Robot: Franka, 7 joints.
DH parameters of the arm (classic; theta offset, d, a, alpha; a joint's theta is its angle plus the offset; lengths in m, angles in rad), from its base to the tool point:
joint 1: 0 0.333 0 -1.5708
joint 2: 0 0 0 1.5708
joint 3: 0 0.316 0.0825 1.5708
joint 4: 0 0 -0.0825 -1.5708
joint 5: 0 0.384 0 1.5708
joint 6: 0 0 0.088 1.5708
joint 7: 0 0.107 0 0
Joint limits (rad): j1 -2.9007..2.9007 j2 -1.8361..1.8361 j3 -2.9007..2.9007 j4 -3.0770..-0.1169 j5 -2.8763..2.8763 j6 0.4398..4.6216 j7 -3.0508..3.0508
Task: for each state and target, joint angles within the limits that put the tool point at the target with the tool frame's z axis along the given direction. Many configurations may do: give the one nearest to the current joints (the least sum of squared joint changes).
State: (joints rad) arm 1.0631 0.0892 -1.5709 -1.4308 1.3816 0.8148 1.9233
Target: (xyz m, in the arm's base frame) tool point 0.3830 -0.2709 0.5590 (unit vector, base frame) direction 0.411 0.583 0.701
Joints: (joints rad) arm 0.4907 -0.4643 -1.2018 -2.2920 1.8501 1.3586 1.9233
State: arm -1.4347 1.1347 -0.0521 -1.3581 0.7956 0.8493 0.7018
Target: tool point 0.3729 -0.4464 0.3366 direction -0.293 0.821 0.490
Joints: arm -1.4506 1.0193 0.6353 -1.2975 0.9951 0.4398 0.7018
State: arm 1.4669 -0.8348 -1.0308 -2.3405 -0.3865 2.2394 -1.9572
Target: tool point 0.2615 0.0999 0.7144 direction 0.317 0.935 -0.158
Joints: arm 1.4868 -1.3777 -0.5876 -2.5256 -0.3964 2.6518 -1.9572
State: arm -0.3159 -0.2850 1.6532 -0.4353 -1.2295 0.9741 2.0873
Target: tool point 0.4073 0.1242 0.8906 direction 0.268 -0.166 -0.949
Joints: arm -0.5051 0.3490 1.6649 -0.6243 -0.9968 0.8239 2.0873
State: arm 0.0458 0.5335 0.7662 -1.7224 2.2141 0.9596 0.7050
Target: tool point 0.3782 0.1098 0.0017 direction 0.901 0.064 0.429
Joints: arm -0.3975 1.1832 0.3770 -2.4251 2.5717 0.8725 0.7050
